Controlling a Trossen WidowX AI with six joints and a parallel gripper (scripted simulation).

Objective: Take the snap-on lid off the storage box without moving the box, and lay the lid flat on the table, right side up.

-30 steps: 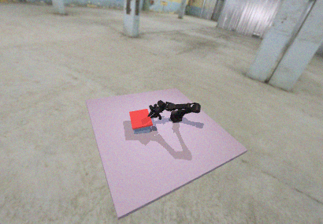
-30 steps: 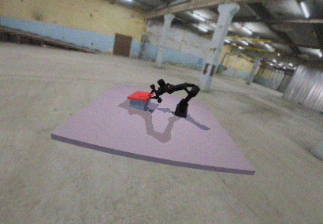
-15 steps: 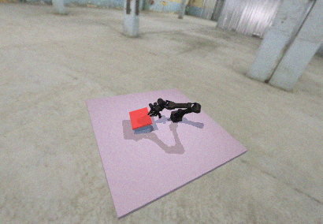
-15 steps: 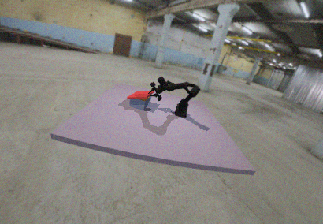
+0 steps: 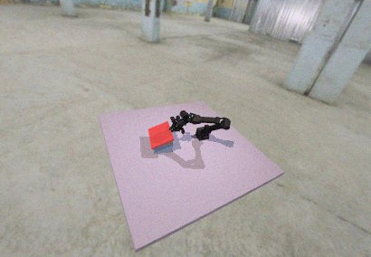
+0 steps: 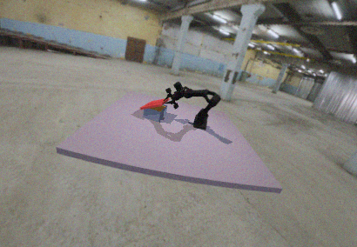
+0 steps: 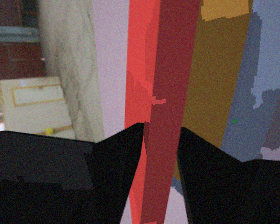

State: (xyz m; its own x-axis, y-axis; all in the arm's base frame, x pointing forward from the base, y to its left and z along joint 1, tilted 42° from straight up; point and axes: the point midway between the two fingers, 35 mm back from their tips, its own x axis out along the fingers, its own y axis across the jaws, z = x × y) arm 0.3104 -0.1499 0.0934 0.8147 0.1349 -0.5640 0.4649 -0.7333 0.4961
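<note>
Right now the lid is 7 cm ahead of my gripper tip, 3 cm to the right of it and 3 cm below it. The rest, counted from my gripper tip: blue-grey storage box (5 cm ahead, 2 cm to the right, 10 cm below).
</note>
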